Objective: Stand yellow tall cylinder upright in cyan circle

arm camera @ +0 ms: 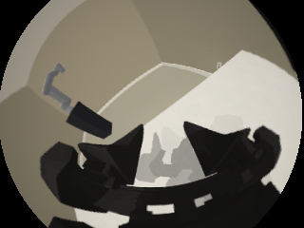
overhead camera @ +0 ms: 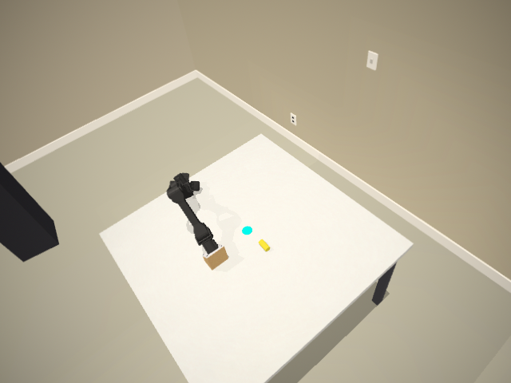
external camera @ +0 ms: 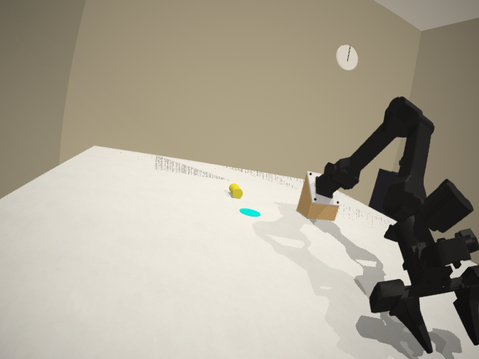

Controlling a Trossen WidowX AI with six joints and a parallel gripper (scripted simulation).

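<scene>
The yellow cylinder is 700 mm to the right of my gripper tip, 190 mm ahead of it and 20 mm below it. From my gripper tip the other things lie so: cyan circle (550 mm to the right, 170 mm ahead, 30 mm below).
</scene>
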